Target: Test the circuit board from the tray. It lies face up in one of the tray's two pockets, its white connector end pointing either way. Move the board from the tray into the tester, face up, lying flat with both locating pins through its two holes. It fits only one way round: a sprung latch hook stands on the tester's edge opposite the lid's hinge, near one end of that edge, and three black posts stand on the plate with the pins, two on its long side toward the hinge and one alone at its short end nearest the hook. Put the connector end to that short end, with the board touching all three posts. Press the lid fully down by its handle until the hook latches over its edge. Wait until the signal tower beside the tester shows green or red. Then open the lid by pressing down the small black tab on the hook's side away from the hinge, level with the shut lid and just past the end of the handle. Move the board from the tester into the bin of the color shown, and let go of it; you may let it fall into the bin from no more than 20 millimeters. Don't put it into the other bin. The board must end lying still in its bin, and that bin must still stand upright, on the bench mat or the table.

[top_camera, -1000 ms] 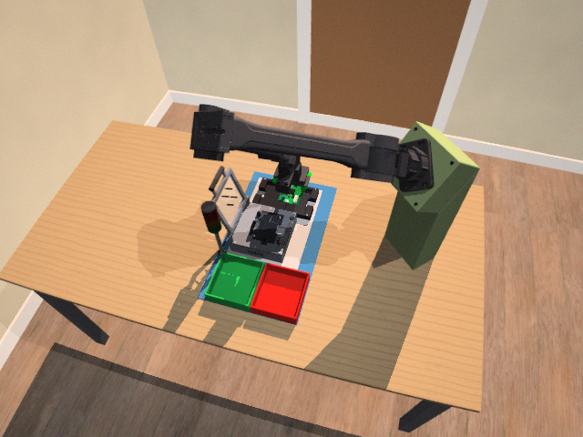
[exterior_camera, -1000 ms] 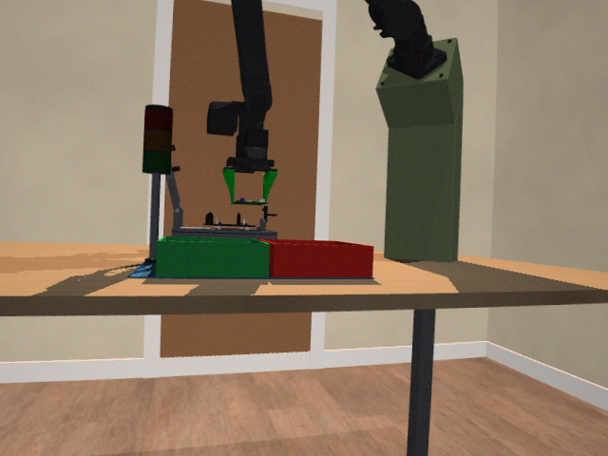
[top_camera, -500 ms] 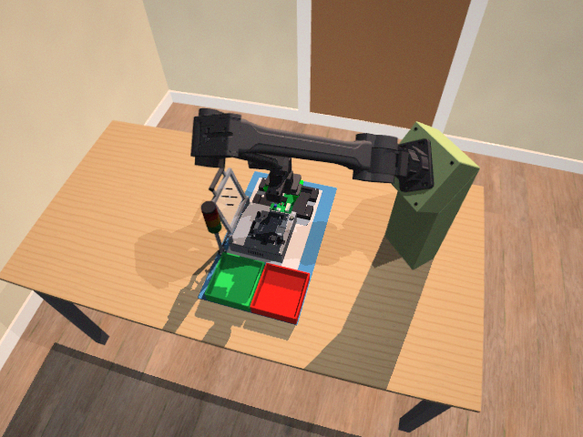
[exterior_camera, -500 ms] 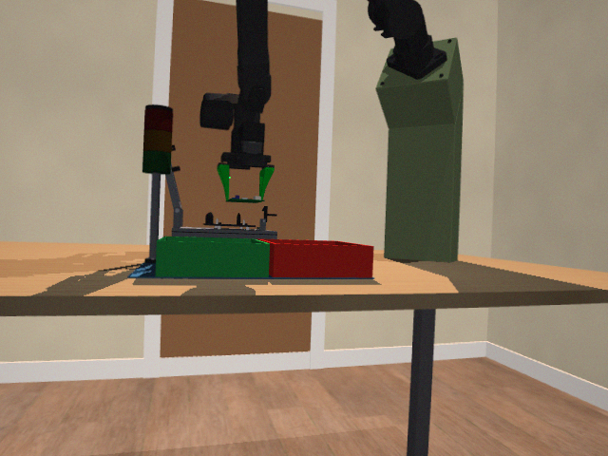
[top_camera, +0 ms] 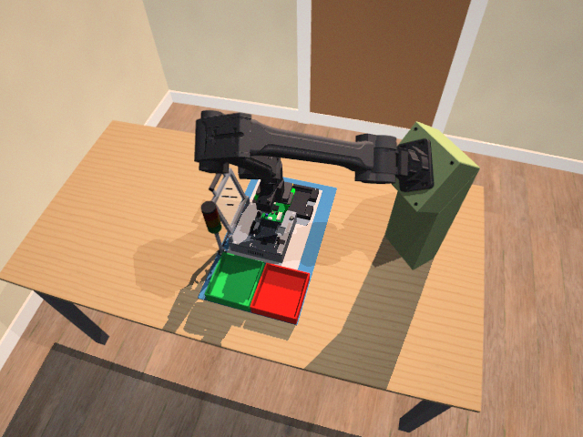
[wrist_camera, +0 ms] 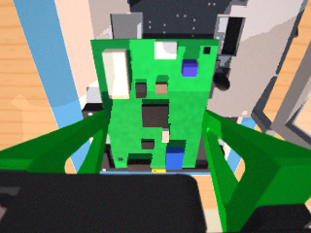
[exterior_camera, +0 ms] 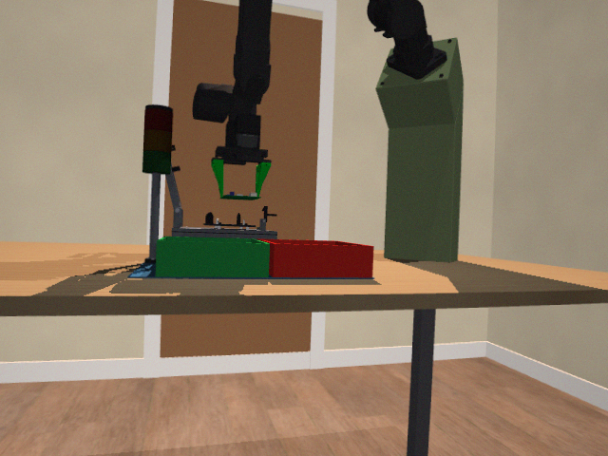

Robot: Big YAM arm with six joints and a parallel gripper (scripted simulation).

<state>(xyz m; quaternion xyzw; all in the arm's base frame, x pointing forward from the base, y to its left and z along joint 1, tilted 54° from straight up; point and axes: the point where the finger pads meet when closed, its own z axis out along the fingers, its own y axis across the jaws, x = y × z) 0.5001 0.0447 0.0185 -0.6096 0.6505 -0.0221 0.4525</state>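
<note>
Now: hand 2 cm short of the tester plate, 5 cm to the right of it and 6 cm above it. The rest, counted from my hand: latch hook 6 cm behind, 9 cm to the left, 4 cm below; then green circuit board right at my hand; then tester lid 13 cm ahead, 7 cm to the left, 5 cm above.
</note>
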